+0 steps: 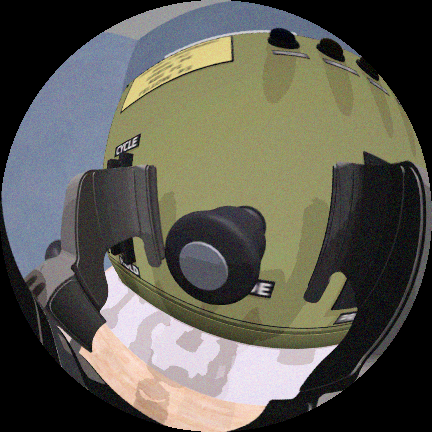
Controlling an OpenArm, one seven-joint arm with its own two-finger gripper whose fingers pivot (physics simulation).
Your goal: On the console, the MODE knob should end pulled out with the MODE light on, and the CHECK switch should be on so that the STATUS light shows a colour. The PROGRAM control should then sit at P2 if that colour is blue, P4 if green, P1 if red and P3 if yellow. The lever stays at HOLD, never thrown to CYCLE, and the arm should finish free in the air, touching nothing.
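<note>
The black MODE knob [215, 255] with a grey cap stands out from the olive console [225, 130], between my fingers and nearer the left one. Whether it is pulled out is unclear. It partly covers its label [264, 288]. My gripper [231, 224] is open, with a finger on each side of the knob and no grip on it. The MODE light [283, 39] at the top looks dark. The left finger hides most of the lever slot between CYCLE [127, 145] and HOLD [130, 267]. A dark ball [53, 250], apparently the lever's end, shows low behind that finger. The right finger hides most of the PROGRAM control. The CHECK switch does not show.
More dark lamps [331, 49] [368, 68] line the console's upper right edge. A yellow chart [182, 67], its text blurred, is at the upper left. A white strip [260, 370] and a wooden surface [205, 410] lie below the console. Blue wall is behind.
</note>
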